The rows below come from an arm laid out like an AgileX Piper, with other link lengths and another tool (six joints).
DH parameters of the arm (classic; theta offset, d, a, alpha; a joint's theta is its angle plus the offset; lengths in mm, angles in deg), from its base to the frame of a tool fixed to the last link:
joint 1: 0 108.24 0 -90
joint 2: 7.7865 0 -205.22 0
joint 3: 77.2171 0 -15.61 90
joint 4: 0 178.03 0 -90
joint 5: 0 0 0 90
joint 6: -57.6 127 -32.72 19
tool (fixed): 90 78.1 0 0
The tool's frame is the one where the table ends.
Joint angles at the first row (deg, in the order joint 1, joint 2, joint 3, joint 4, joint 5, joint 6):
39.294, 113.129, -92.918, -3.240, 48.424, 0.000
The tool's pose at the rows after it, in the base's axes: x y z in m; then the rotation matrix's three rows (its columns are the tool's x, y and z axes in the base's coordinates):
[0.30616, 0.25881, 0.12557], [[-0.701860, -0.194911, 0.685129], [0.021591, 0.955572, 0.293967], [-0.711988, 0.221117, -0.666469]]
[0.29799, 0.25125, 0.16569], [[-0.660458, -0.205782, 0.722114], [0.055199, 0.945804, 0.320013], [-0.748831, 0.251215, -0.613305]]
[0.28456, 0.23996, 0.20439], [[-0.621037, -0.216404, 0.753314], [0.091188, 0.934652, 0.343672], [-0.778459, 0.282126, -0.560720]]
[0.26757, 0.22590, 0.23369], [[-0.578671, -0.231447, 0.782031], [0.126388, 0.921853, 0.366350], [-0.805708, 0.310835, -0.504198]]
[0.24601, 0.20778, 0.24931], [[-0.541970, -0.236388, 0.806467], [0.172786, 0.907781, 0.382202], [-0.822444, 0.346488, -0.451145]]
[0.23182, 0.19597, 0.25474], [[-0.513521, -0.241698, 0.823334], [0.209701, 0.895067, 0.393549], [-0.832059, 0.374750, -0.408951]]
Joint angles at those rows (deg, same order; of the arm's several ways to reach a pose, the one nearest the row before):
39.294, 107.520, -93.049, -3.357, 50.210, 0.000
39.294, 100.841, -93.165, -3.460, 52.923, 0.001
39.294, 93.677, -93.042, -3.356, 56.085, 0.000
39.294, 85.815, -89.962, -3.356, 56.914, 0.000
39.293, 76.189, -82.115, -3.355, 55.006, 0.961
39.292, 69.446, -75.533, -3.354, 52.298, 1.800

